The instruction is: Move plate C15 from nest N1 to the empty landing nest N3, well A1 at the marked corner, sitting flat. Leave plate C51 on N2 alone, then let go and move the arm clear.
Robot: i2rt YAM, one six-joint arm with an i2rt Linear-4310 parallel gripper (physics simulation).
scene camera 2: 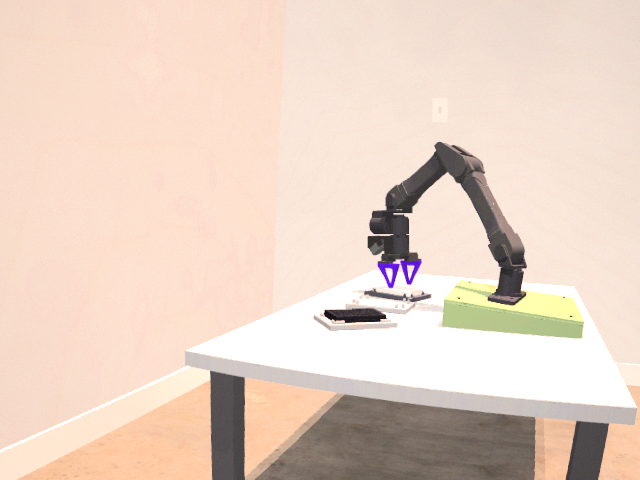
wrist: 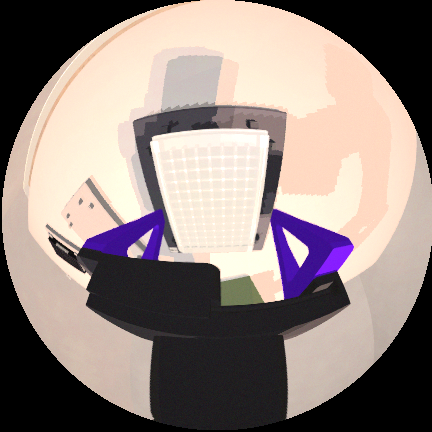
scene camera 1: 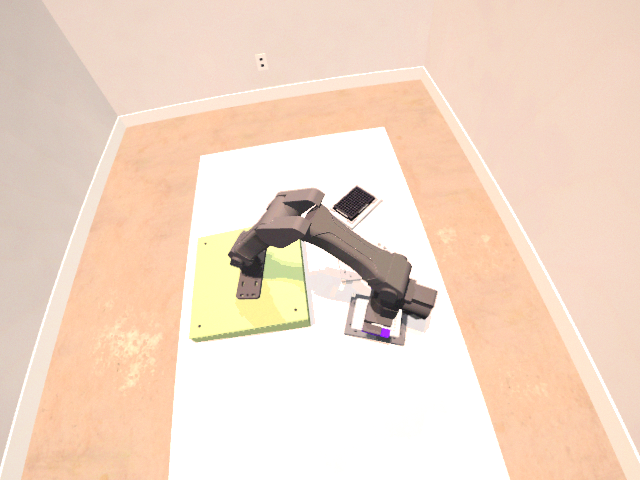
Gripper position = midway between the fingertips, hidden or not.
My gripper shows in scene camera 2 (400, 286), in the wrist view (217, 214) and in scene camera 1 (375, 316).
